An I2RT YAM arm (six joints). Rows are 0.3 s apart.
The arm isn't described. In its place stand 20 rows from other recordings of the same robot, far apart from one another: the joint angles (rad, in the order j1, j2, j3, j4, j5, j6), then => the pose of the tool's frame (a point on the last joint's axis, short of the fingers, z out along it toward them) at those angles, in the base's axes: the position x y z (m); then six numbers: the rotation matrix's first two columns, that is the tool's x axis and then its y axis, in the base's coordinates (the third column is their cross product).
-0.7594, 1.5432, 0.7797, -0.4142, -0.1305, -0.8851 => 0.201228, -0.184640, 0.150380, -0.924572, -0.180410, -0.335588, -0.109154, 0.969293, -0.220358
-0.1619, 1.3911, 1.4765, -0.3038, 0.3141, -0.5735 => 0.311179, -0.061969, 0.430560, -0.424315, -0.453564, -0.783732, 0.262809, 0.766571, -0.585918
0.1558, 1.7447, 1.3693, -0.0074, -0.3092, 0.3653 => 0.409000, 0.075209, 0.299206, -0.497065, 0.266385, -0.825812, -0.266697, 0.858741, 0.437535
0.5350, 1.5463, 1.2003, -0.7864, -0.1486, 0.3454 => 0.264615, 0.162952, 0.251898, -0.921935, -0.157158, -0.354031, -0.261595, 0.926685, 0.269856
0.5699, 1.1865, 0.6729, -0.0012, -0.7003, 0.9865 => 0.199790, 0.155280, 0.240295, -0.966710, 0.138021, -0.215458, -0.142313, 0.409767, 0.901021
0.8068, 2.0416, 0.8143, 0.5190, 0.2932, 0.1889 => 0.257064, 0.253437, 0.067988, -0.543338, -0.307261, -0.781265, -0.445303, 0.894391, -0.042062
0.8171, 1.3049, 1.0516, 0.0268, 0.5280, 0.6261 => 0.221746, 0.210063, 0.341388, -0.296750, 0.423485, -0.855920, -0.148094, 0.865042, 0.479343
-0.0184, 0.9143, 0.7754, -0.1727, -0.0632, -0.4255 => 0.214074, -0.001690, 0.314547, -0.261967, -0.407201, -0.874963, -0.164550, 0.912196, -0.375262
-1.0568, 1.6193, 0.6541, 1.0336, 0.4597, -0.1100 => 0.147143, -0.292732, 0.217155, -0.076160, -0.065212, -0.994961, 0.995673, 0.048306, -0.079381
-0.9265, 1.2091, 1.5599, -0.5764, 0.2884, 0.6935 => 0.136915, -0.199109, 0.476772, 0.493085, 0.363947, -0.790196, 0.803379, 0.158055, 0.574108
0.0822, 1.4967, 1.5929, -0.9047, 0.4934, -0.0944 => 0.311648, 0.008758, 0.383835, -0.741510, -0.144388, -0.655221, 0.184585, 0.894984, -0.406118
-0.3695, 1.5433, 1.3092, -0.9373, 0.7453, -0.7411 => 0.274694, -0.132276, 0.286655, -0.978989, -0.152877, 0.134939, -0.202769, 0.659912, -0.723464
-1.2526, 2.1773, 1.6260, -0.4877, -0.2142, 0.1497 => 0.152906, -0.440024, 0.159434, -0.133244, 0.870338, -0.474087, 0.924586, 0.281426, 0.256788
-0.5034, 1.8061, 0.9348, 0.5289, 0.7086, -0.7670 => 0.322001, -0.203782, 0.187470, -0.838572, -0.139720, -0.526570, 0.446224, 0.378347, -0.811010
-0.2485, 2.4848, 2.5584, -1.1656, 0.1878, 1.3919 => 0.501622, -0.134141, 0.255828, 0.166728, 0.955069, -0.245040, 0.904388, -0.049129, 0.423873
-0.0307, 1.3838, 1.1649, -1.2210, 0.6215, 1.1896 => 0.235792, -0.027979, 0.276202, -0.275001, 0.763450, -0.584396, 0.957390, 0.273205, -0.093610
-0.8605, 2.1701, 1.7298, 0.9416, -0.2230, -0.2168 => 0.339470, -0.382638, 0.333595, 0.174177, -0.524239, -0.833568, 0.665988, 0.686253, -0.292431
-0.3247, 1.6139, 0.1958, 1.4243, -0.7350, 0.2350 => 0.224034, -0.050223, 0.144856, -0.087160, 0.211593, -0.973464, -0.389277, 0.892253, 0.228795
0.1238, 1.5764, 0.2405, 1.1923, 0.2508, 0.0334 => 0.243444, 0.021390, 0.137665, -0.137788, 0.015453, -0.990341, 0.128797, 0.991668, -0.002446
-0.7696, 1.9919, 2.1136, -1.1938, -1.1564, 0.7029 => 0.314308, -0.259157, 0.366161, -0.503359, 0.850110, 0.154737, 0.381587, 0.058027, 0.922510
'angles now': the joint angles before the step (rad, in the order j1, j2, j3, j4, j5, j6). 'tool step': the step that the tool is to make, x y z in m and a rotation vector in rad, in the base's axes. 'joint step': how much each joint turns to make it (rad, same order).
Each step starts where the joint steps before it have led.
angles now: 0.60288 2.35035 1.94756 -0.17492 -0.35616 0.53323
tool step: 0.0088 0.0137 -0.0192 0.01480 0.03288 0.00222
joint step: 0.01066 0.08891 0.08320 -0.00131 -0.00993 0.03259
